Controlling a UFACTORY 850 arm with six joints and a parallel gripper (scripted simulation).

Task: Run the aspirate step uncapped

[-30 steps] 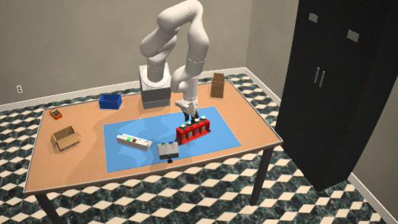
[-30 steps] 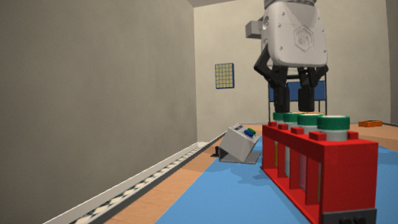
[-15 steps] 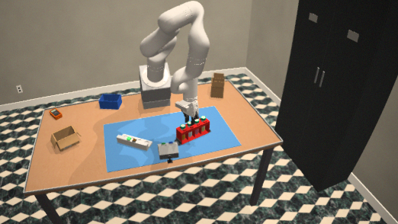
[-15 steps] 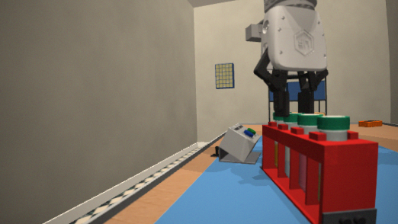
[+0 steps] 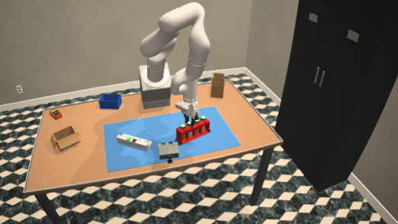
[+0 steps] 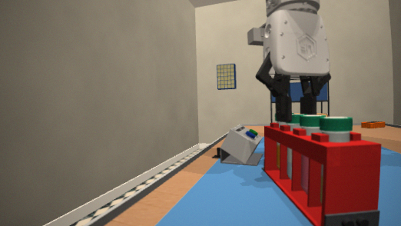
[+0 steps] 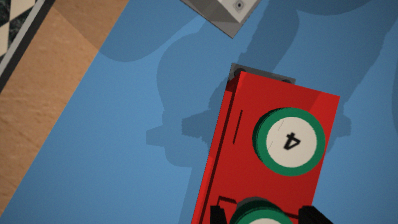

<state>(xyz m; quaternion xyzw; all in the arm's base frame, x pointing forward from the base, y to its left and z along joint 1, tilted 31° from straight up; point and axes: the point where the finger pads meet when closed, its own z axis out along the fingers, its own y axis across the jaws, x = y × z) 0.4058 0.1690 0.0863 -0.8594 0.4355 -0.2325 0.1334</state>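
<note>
My hand is 50 mm to the left of the tube cap, 20 mm short of it and 20 mm above it. From my hand the other things lie so: green cap (100 mm to the left, 40 mm behind, 20 mm below); then key housing (160 mm to the right, 120 mm ahead, 80 mm below); then blue cycle key (140 mm to the right, 100 mm ahead, 60 mm below).
</note>
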